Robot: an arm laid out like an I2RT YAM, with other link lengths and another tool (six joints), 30 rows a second.
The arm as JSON. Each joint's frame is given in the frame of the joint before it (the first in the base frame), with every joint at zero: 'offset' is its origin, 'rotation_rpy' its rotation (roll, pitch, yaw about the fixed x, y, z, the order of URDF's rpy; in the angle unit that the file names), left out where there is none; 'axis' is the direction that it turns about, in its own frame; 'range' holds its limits. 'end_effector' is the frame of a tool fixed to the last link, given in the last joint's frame.
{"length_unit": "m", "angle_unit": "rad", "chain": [
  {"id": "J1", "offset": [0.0, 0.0, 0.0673], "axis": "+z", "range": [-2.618, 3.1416]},
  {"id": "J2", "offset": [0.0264, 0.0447, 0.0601], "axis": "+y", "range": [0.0, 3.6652]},
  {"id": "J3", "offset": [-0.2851, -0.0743, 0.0], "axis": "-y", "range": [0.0, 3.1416]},
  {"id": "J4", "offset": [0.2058, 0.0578, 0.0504], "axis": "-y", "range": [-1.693, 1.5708]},
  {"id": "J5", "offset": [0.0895, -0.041, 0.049], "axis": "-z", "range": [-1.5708, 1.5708]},
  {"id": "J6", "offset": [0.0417, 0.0, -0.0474], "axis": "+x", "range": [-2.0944, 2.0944]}
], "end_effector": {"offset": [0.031, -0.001, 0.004], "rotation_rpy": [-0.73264, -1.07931, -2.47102]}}
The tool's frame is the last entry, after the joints.
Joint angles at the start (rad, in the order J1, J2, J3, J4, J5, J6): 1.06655 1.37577 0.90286 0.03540 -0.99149 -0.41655
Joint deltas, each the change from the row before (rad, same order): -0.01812 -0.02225 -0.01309 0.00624 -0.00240 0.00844; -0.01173 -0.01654 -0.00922 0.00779 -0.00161 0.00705; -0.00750 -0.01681 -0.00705 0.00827 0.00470 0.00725; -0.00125 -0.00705 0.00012 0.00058 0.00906 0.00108; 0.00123 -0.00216 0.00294 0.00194 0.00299 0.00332; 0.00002 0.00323 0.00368 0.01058 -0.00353 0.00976; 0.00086 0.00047 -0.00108 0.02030 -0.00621 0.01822; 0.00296 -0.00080 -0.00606 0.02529 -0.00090 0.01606; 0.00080 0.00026 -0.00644 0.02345 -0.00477 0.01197; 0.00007 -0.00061 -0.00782 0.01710 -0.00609 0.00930; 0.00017 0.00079 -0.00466 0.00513 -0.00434 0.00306
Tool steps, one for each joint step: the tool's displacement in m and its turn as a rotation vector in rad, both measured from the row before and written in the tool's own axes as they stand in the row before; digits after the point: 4 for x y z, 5 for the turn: 0.0031 -0.0012 -0.0064 -0.01414 0.01340 -0.00599; 0.0027 -0.0012 -0.0041 -0.00827 0.01139 -0.00657; 0.0031 -0.0017 -0.0030 -0.00931 0.01136 -0.01045; 0.0018 -0.0006 -0.0007 -0.00789 0.00392 -0.00865; 0.0016 -0.0005 0.0005 -0.00091 0.00341 -0.00336; 0.0018 0.0005 0.0011 0.00271 0.00635 0.00172; 0.0020 -0.0004 0.0010 0.00515 0.01045 0.00466; 0.0010 -0.0007 0.0010 0.00357 0.01031 0.00012; 0.0006 -0.0003 0.0005 0.00579 0.00906 -0.00005; -0.0003 -0.0005 -0.0001 0.00532 0.00540 0.00317; -0.0011 -0.0001 -0.0002 0.00296 -0.00021 0.00473
